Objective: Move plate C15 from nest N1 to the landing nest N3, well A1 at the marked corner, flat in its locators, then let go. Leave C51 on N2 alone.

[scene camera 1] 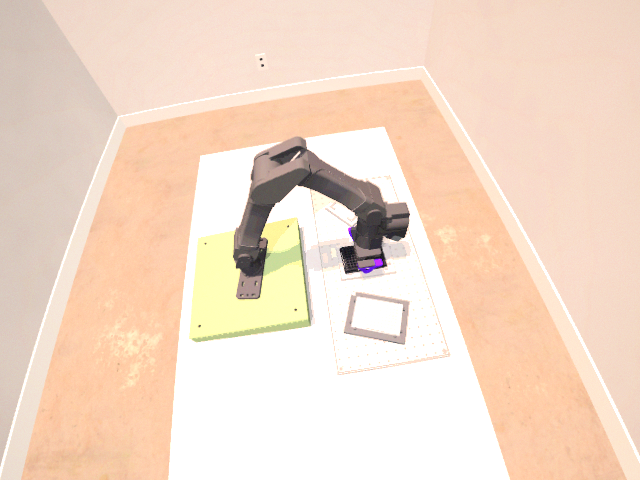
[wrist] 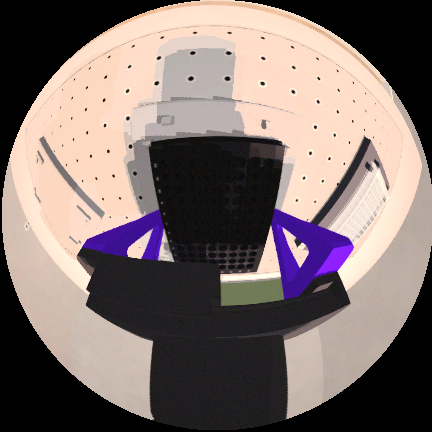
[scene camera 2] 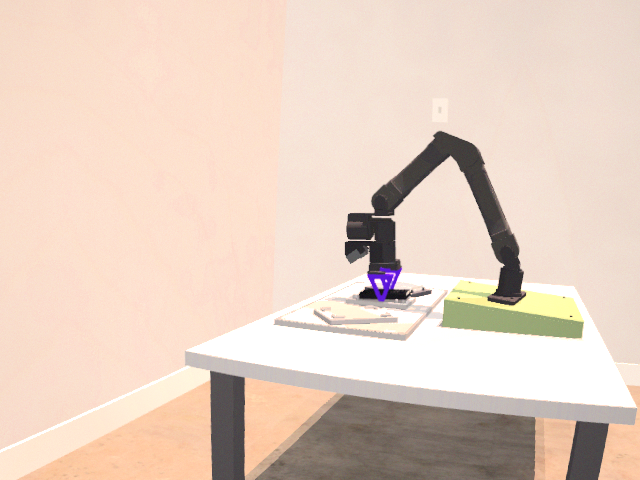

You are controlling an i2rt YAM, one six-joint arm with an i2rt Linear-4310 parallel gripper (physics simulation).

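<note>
A black well plate [scene camera 1: 349, 258] [scene camera 2: 395, 293] [wrist: 217, 181] lies flat on a pale nest [scene camera 1: 356, 275] [scene camera 2: 382, 300] in the middle of the perforated board. My gripper [scene camera 1: 363, 253] [scene camera 2: 382, 287] [wrist: 217, 214] points straight down over it and is open. Its purple fingers stand low on either side of the plate, and I cannot tell if they touch it. An empty grey nest frame [scene camera 1: 354, 316] [scene camera 2: 356, 314] [wrist: 68, 181] lies nearer the board's front. A white plate [scene camera 1: 335, 209] [wrist: 362, 207] sits on a nest at the back, mostly hidden under the arm in scene camera 1.
The pale perforated board [scene camera 1: 424, 320] [scene camera 2: 408, 328] [wrist: 100, 100] carries all three nests on the white table [scene camera 1: 310, 413] [scene camera 2: 413, 371]. The arm's base stands on a green block [scene camera 1: 216, 310] [scene camera 2: 516, 317] beside the board.
</note>
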